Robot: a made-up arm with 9 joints.
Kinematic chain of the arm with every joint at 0, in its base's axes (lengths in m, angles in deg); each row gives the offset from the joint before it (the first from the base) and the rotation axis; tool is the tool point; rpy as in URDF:
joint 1: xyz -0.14 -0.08 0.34 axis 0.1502 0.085 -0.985
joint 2: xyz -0.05 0 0 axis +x
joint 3: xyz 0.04 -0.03 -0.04 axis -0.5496 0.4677 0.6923
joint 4: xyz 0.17 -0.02 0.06 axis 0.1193 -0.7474 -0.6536
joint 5: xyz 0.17 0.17 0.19 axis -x
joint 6: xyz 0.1 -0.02 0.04 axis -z
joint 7: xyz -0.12 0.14 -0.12 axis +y
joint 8: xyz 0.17 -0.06 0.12 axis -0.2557 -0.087 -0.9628
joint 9: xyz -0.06 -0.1 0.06 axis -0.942 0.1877 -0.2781
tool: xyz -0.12 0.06 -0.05 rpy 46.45 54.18 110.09
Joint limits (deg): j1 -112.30..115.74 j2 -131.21..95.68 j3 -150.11..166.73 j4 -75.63..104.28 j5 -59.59..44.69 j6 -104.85..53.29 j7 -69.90..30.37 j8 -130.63..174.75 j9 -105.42..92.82
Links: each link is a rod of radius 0.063 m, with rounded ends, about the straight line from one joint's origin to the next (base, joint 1, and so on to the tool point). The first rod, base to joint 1, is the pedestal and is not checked.
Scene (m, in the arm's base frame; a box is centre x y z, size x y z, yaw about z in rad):
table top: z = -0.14
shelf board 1: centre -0.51 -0.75 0.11 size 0.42 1 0.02 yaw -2.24
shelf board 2: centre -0.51 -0.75 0.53 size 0.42 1 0.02 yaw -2.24
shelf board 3: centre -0.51 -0.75 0.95 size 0.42 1 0.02 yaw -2.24
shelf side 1: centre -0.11 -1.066 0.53 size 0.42 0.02 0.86 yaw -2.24
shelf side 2: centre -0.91 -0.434 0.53 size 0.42 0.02 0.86 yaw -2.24
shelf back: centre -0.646 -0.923 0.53 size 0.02 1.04 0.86 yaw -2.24
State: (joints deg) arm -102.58 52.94 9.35 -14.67 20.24 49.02 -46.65 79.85 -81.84
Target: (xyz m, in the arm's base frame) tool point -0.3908 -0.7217 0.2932
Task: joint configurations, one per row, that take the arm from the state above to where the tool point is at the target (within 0.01 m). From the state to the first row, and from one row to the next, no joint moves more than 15 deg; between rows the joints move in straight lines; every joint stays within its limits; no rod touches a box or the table.
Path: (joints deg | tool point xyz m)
1: -104.91 53.65 19.31 -24.45 24.36 43.01 -45.63 75.08 -88.09 | -0.6935 0.0546 0.5684
2: -107.24 54.36 29.28 -34.22 28.48 37.00 -44.60 70.31 -94.34 | -0.6604 -0.1583 0.5099
3: -109.57 55.06 39.24 -44.00 32.59 30.98 -43.58 65.54 -100.59 | -0.5499 -0.3110 0.4667
4: -108.38 54.96 51.29 -48.28 35.62 30.82 -50.16 64.69 -98.18 | -0.4717 -0.3955 0.4072
5: -107.18 54.86 63.34 -52.57 38.64 30.66 -56.74 63.84 -95.77 | -0.3751 -0.4462 0.3561
6: -105.99 54.76 75.39 -56.86 41.67 30.50 -63.32 62.99 -93.36 | -0.2719 -0.4625 0.3174
7: -104.79 54.65 87.44 -61.15 44.69 30.34 -69.90 62.14 -90.95 | -0.1739 -0.4475 0.2932
8: -107.30 56.31 87.98 -58.35 33.18 37.99 -66.88 71.36 -89.59 | -0.2147 -0.5638 0.2888
9: -109.80 57.96 88.51 -55.56 21.67 45.64 -63.85 80.58 -88.23 | -0.2908 -0.6592 0.2896
10: -112.30 59.62 89.04 -52.77 10.16 53.29 -60.83 89.81 -86.87 | -0.3909 -0.7217 0.2932

